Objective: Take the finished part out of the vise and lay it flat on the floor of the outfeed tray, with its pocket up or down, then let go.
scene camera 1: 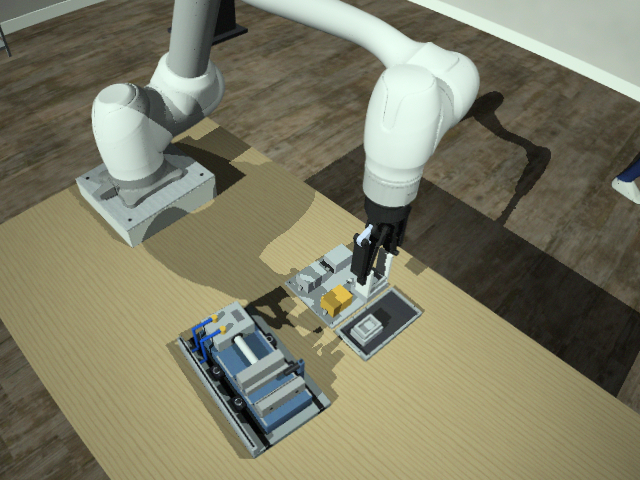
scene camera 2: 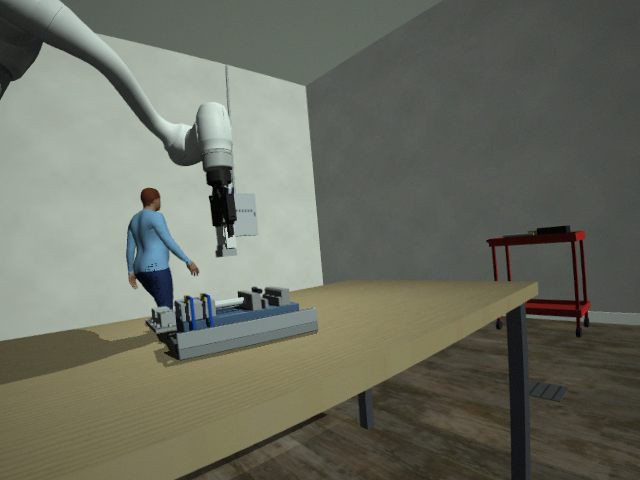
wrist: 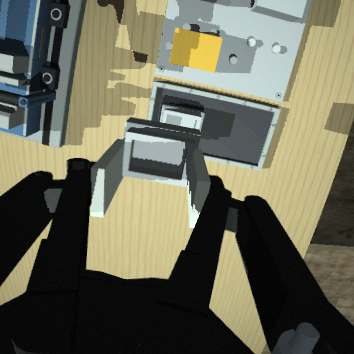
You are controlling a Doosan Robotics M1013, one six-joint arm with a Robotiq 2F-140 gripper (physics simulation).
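Places are measured from the arm's base along level axes (x up, y back, z right), in millimetres.
Where they show: gripper, fingertip midpoint: [scene camera 1: 371,284] [scene camera 2: 227,248] [wrist: 157,161]; arm's base, link origin: [scene camera 1: 140,177].
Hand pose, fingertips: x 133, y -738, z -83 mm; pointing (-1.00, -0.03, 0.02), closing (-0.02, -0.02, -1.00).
Things, the pixels of their top centre, and the offset from my fingertips. Level surfaces: height alone.
- finished part, top centre: [wrist: 156,159] [scene camera 1: 370,278] [scene camera 2: 225,244] dy +5, dx +12, dz +0 mm
- vise, top centre: [scene camera 1: 249,354] [scene camera 2: 236,292] dy +99, dx -105, dz +239 mm
- similar grey pocketed part, top centre: [wrist: 180,125] [scene camera 1: 367,325] dy -4, dx -163, dz -16 mm
- grey plate, top centre: [wrist: 234,25] [scene camera 1: 337,283] dy +137, dx -196, dz -73 mm
- yellow block, top centre: [wrist: 195,49] [scene camera 1: 337,296] dy +97, dx -160, dz -23 mm
- table, surface height: dx -205 mm
My gripper [scene camera 1: 374,281] [scene camera 2: 225,241] [wrist: 157,161] is shut on the finished part [scene camera 2: 225,252] [wrist: 155,176], a grey block with a rectangular pocket that faces up toward the wrist camera. The part hangs level, well above the table; in scene camera 1 the fingers partly hide it. The outfeed tray [scene camera 1: 400,310] [wrist: 245,137] has a dark floor and a light rim. In the wrist view it lies beyond the held part and to the right. The tray does not show in scene camera 2. The vise [scene camera 1: 281,395] [scene camera 2: 248,333] [wrist: 15,62] has no part between its jaws.
A similar grey pocketed part [scene camera 1: 367,328] [wrist: 182,119] lies in the tray's end nearer the vise. Beside the tray, a grey plate [scene camera 1: 311,300] [wrist: 272,75] carries a yellow block [scene camera 1: 337,299] [wrist: 196,50], grey blocks and pins. A person [scene camera 2: 150,240] stands beyond the table [scene camera 1: 465,387].
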